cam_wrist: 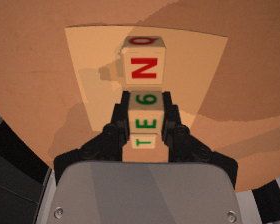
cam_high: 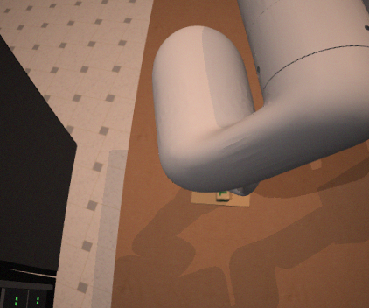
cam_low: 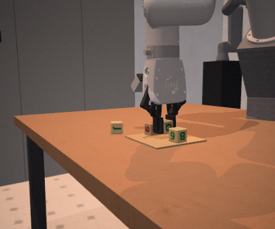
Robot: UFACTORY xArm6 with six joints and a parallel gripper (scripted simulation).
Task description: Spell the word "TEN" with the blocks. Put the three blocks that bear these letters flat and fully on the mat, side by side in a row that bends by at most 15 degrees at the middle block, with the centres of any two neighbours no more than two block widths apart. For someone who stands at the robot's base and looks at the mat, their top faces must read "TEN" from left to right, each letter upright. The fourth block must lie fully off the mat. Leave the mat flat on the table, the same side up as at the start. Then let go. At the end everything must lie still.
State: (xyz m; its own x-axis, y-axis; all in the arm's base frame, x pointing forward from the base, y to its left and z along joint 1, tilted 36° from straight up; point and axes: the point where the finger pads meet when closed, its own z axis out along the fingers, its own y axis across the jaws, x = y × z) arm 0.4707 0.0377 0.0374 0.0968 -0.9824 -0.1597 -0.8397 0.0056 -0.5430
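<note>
My gripper is now 3 cm above the tan mat. Also, from my hand: X block: 13 cm to the right, 7 cm ahead, 2 cm below; E block: 1 cm below; T block: 5 cm to the left, 2 cm below.
</note>
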